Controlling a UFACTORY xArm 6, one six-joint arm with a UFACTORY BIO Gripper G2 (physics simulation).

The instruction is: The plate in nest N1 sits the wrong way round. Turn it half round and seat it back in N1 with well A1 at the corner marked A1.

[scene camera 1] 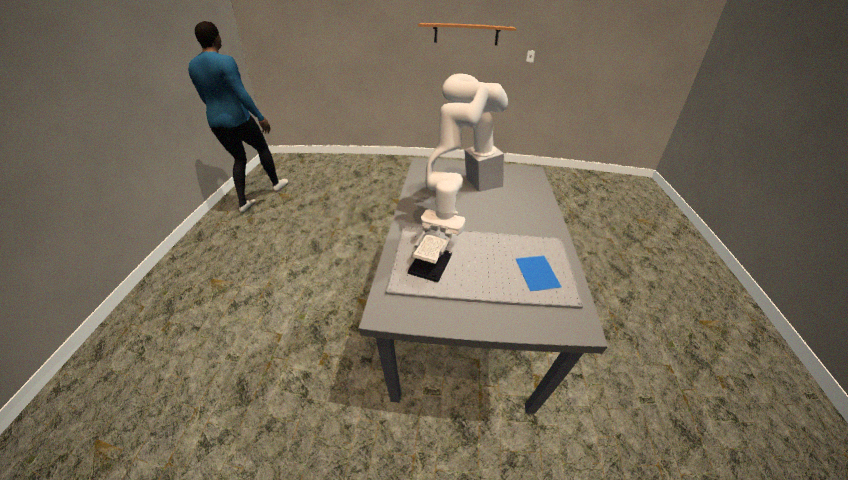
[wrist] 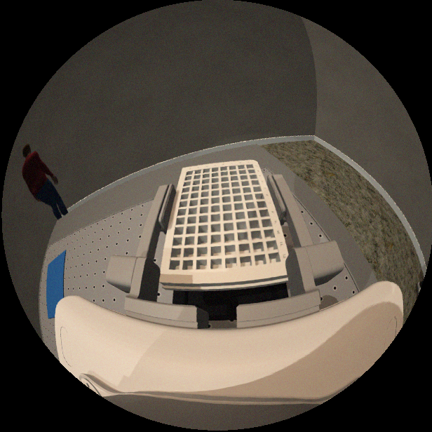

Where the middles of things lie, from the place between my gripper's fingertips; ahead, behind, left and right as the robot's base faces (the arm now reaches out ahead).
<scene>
Right now my hand is 20 mm past the cream well plate (wrist: pixel 223 233), 10 mm to the right of it and 10 mm above it. The rest, counted from my hand: blue rectangle (scene camera 1: pixel 538 274) (420 mm to the left, 90 mm below, 40 mm behind); black nest (wrist: pixel 220 304) (80 mm below, 20 mm behind, 10 mm to the left).
</scene>
